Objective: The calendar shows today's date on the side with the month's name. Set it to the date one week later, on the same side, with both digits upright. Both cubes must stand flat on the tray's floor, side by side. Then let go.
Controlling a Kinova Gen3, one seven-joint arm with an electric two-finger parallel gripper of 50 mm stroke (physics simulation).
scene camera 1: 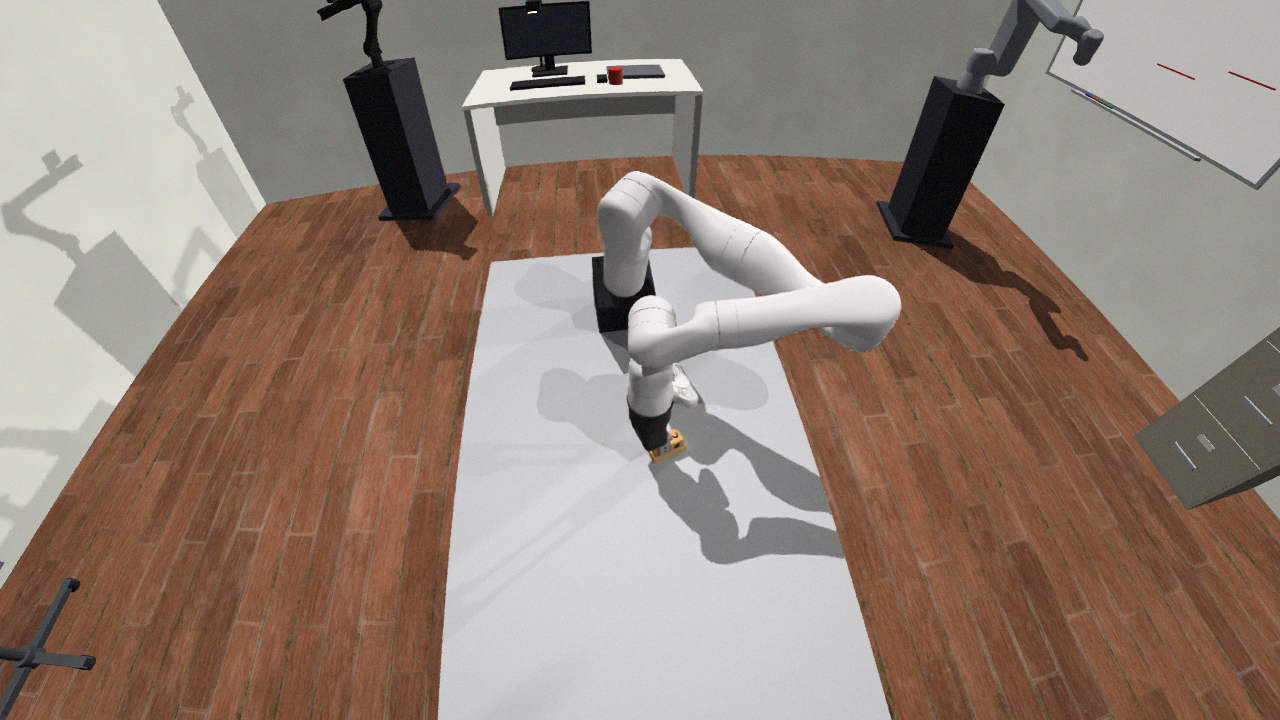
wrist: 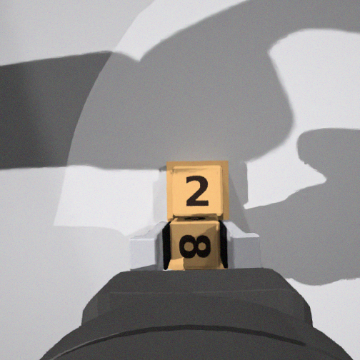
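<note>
In the wrist view a wooden cube with a black 2 (wrist: 197, 191) on its upper face sits in the wooden tray (wrist: 226, 192); that 2 reads upright in this view. A second cube (wrist: 195, 256) is right beside it, nearer the gripper body, with an 8 lying on its side on its upper face. My gripper (wrist: 194, 237) is shut on this second cube, one finger on each side. In the scene view the calendar tray (scene camera 1: 669, 455) shows small under the gripper. The cubes' front faces and the month's name cannot be read in these views.
The tray stands on a light grey mat (scene camera 1: 554, 573) in front of the arm's black base (scene camera 1: 614, 313). Shadows of the arm fall across the mat. A white desk (scene camera 1: 501, 87) stands behind, black pedestals (scene camera 1: 398, 138) (scene camera 1: 944, 161) on both sides, and a cabinet (scene camera 1: 1190, 456) at the right.
</note>
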